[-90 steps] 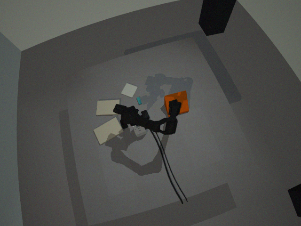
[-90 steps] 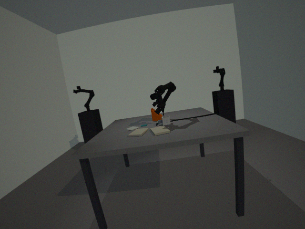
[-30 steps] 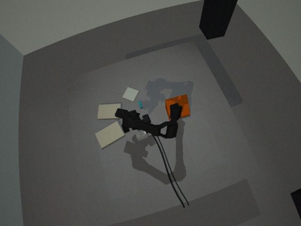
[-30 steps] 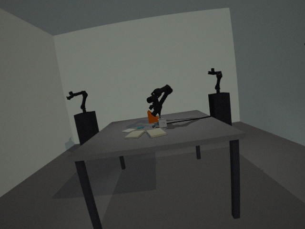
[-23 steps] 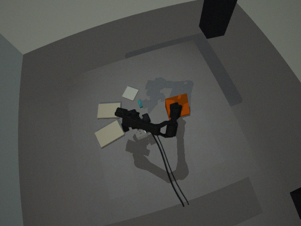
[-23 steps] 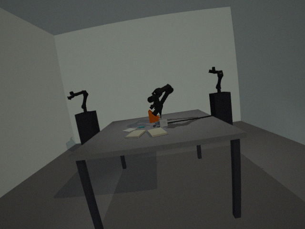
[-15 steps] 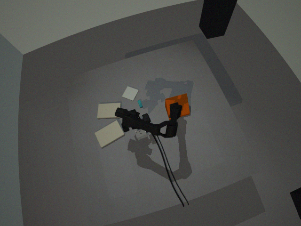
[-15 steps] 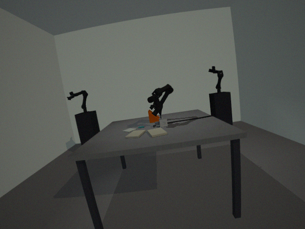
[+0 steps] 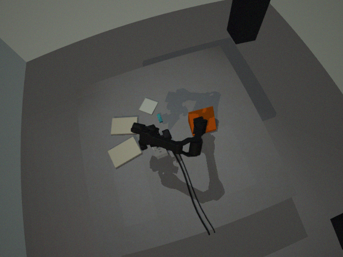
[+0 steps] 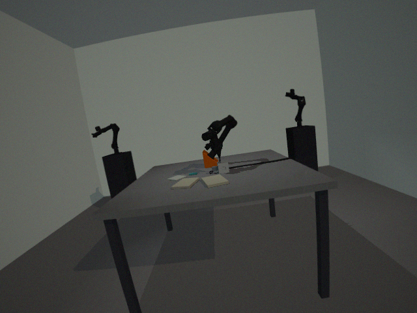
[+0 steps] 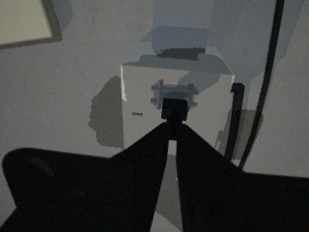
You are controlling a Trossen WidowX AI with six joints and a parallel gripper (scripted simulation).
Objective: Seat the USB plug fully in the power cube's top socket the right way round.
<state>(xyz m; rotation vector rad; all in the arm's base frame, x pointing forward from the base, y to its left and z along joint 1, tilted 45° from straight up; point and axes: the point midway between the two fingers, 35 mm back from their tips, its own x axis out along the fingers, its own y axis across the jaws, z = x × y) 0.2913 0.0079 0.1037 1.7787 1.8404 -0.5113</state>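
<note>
Right now the dark USB plug is 20 mm below my gripper tip. Round my gripper tip: white card 340 mm to the right, 110 mm below; then small teal piece 220 mm to the right, 110 mm below, 50 mm behind.
</note>
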